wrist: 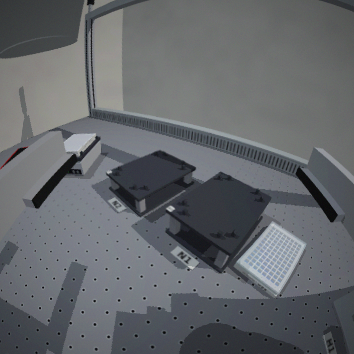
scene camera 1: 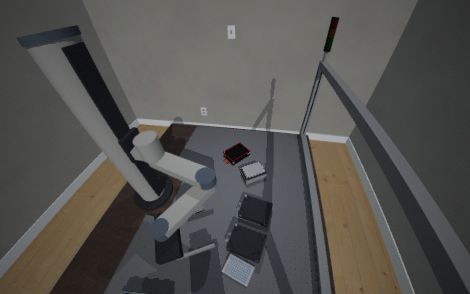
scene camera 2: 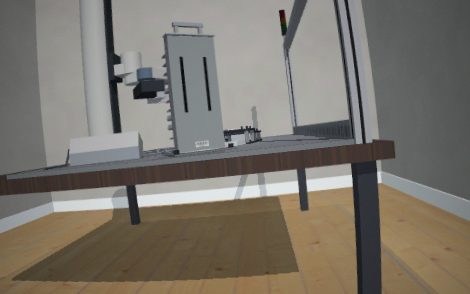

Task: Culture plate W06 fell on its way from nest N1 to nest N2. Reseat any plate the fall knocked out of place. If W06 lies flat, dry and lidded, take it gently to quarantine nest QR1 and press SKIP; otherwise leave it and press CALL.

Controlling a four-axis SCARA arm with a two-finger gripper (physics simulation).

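Frame: origin at the arm's base, x ahead, y left, z up, level; centimetres.
Where they show: gripper, fingertip midpoint: (wrist: 191,148) (scene camera 1: 209,224); arm's base, link origin: (scene camera 1: 154,192).
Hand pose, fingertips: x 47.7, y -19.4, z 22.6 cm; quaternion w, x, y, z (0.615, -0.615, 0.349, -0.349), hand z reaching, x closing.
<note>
Things, the pixels of their top centre, and the offset from my fingertips.
- white gridded plate, top centre: (wrist: 276,252) (scene camera 1: 238,269) dx +13.7, dy -11.2, dz -19.7 cm
- nest N1, top centre: (wrist: 226,197) (scene camera 2: 231,127) (scene camera 1: 246,240) dx +15.7, dy +0.4, dz -14.6 cm
- Nest N2, top centre: (wrist: 150,164) (scene camera 2: 240,130) (scene camera 1: 255,207) dx +18.1, dy +18.2, dz -15.8 cm
- red-edged nest, top centre: (wrist: 20,154) (scene camera 1: 236,150) dx -0.1, dy +59.9, dz -16.7 cm
- white plate, top centre: (wrist: 74,141) (scene camera 1: 253,168) dx +13.9, dy +43.4, dz -14.4 cm
- low grey box, top centre: (scene camera 2: 105,135) dx -21.4, dy -32.9, dz -13.0 cm
A white gridded plate (scene camera 1: 238,270) (wrist: 274,257), whose label does not show, lies apparently flat on the perforated deck, close beside nest N1 (scene camera 1: 246,243) (wrist: 220,215). Whether it is lidded and dry cannot be told. Nest N2 (scene camera 1: 255,210) (wrist: 151,175) stands beyond N1; both have dark tops. The red-edged nest (scene camera 1: 236,152) stands farthest back, partly cut off in the wrist view. A white plate (scene camera 1: 253,171) (wrist: 82,145) sits on a grey device. My gripper (scene camera 1: 209,228) (wrist: 191,148) is open and empty, raised above the deck. SKIP and CALL cannot be made out.
A tall grey tower (scene camera 2: 195,100) with a top handle stands near the table's front edge, partly hiding the arm. A low grey box (scene camera 2: 105,148) is left of it. A framed guard (scene camera 1: 360,112) runs along the right side, with a signal light (scene camera 1: 331,35) (scene camera 2: 283,22).
</note>
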